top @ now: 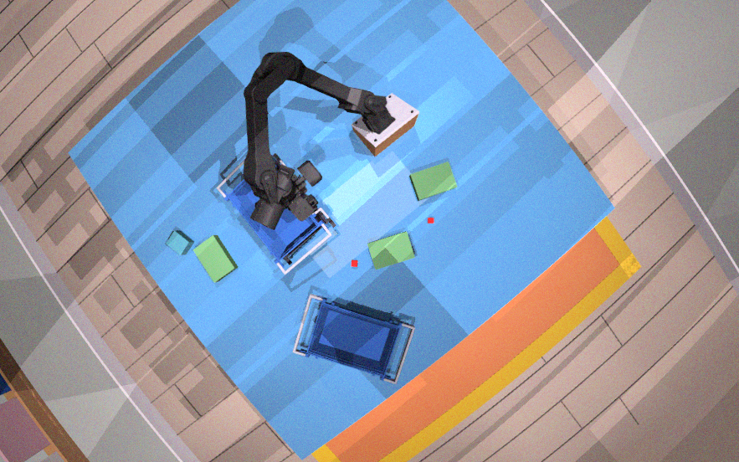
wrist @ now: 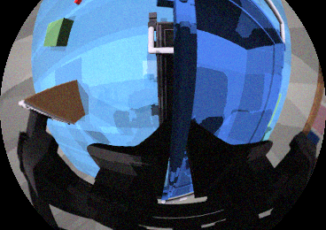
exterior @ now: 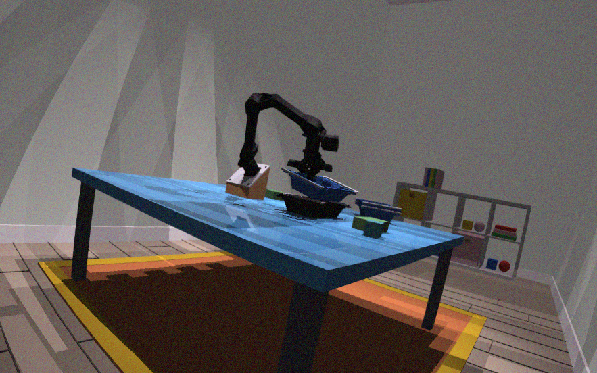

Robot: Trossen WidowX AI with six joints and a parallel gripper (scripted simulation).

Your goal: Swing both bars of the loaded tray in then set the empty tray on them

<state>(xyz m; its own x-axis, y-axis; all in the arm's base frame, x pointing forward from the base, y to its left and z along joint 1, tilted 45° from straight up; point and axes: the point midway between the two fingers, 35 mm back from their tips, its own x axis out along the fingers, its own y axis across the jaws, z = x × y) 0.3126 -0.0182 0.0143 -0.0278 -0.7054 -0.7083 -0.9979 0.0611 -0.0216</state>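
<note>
Now: gripper tip 70 mm short of the blue plastic tray and 20 mm below it. The rest, counted from my gripper tip: teal cube 370 mm ahead, 150 mm to the right, 80 mm below.
</note>
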